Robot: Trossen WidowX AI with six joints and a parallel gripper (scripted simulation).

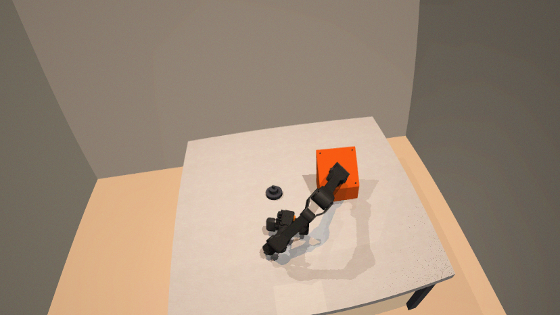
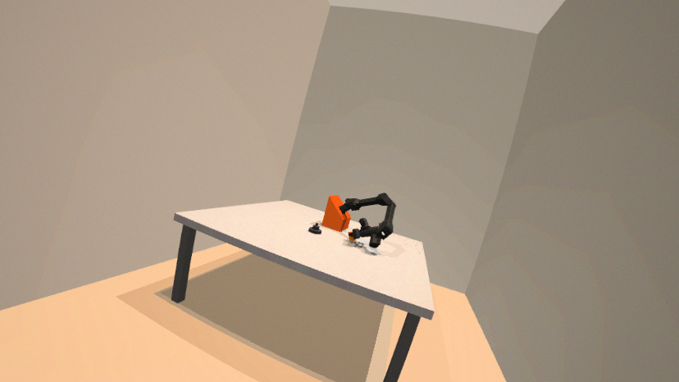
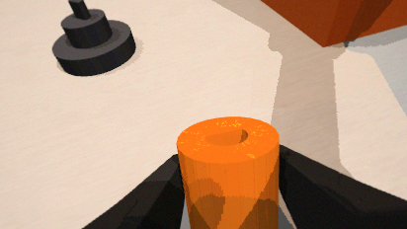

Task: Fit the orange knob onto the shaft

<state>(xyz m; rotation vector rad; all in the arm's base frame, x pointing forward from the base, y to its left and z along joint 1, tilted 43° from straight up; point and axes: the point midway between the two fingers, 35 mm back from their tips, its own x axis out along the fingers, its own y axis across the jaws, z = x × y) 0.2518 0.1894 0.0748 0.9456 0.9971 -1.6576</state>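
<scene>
Now: the orange knob 1 cm to the left of my gripper tip and 1 cm below it. From my gripper tip the other things lie so: pedestal (21 cm to the right, 7 cm ahead, 1 cm below).
</scene>
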